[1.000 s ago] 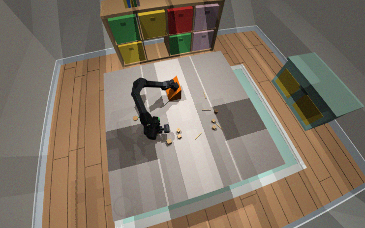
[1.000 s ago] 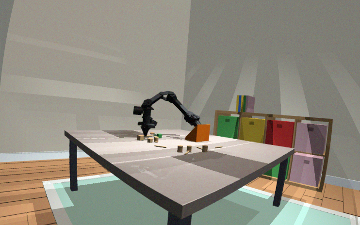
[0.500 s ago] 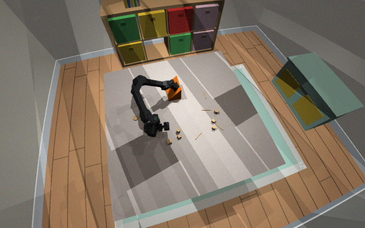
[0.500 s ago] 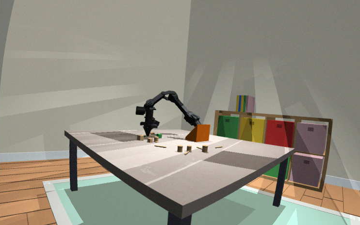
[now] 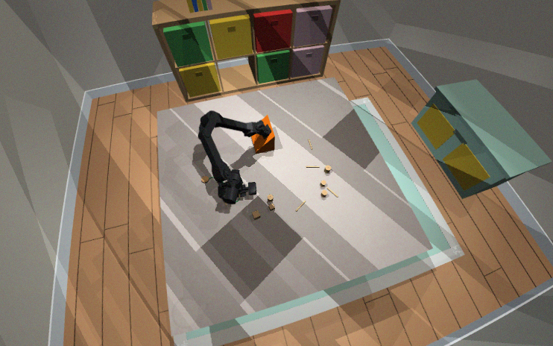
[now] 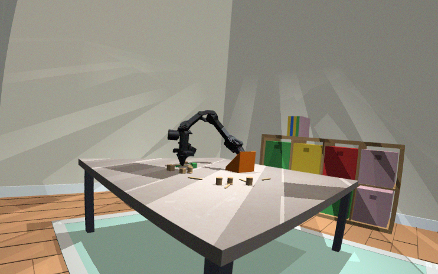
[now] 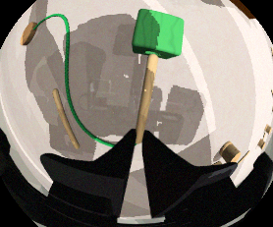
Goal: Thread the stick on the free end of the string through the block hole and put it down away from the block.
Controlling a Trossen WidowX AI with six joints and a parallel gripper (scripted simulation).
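Right now my gripper tip is 8 cm past the green block and 2 cm to the right of it. Also, from my gripper tip: square wooden block (13 cm ahead, 5 cm to the left); loose stick (8 cm to the right, 3 cm behind, 1 cm below); thin wooden stick (1 cm behind).
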